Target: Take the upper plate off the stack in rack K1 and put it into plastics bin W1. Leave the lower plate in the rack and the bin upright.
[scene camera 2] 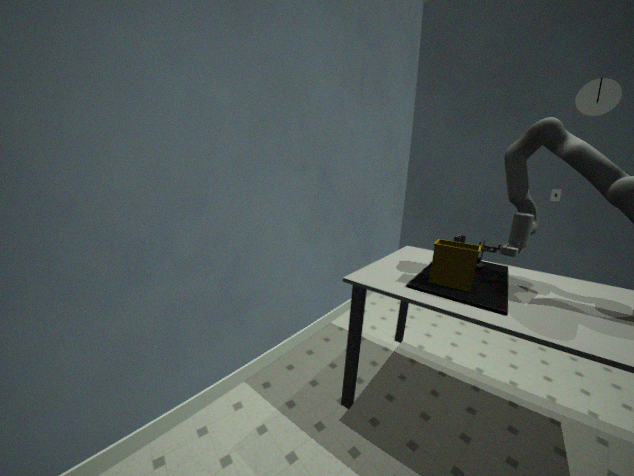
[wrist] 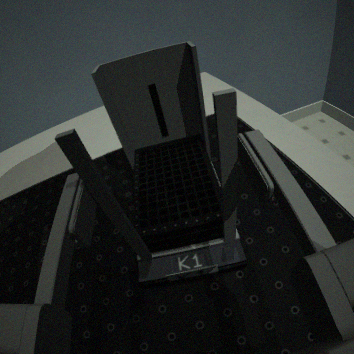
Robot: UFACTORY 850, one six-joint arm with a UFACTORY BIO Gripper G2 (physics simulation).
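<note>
Rack K1 has a tall slotted back panel, two front posts and a labelled base. In the scene view, mostly hidden behind the bin, its top shows. The upper plate, black with a grid of wells, lies level between the posts. The lower plate is too dark to tell apart beneath it. My gripper is open and empty. In the wrist view its fingers reach forward, one outside each front post, with visible gaps to the rack. Plastics bin W1, yellow and open-topped, stands upright; it does not show in the wrist view.
The bin and rack stand on a black dotted mat on the white table. The bin stands in front of the rack as the scene view sees it. Walls rise beyond the table's far end.
</note>
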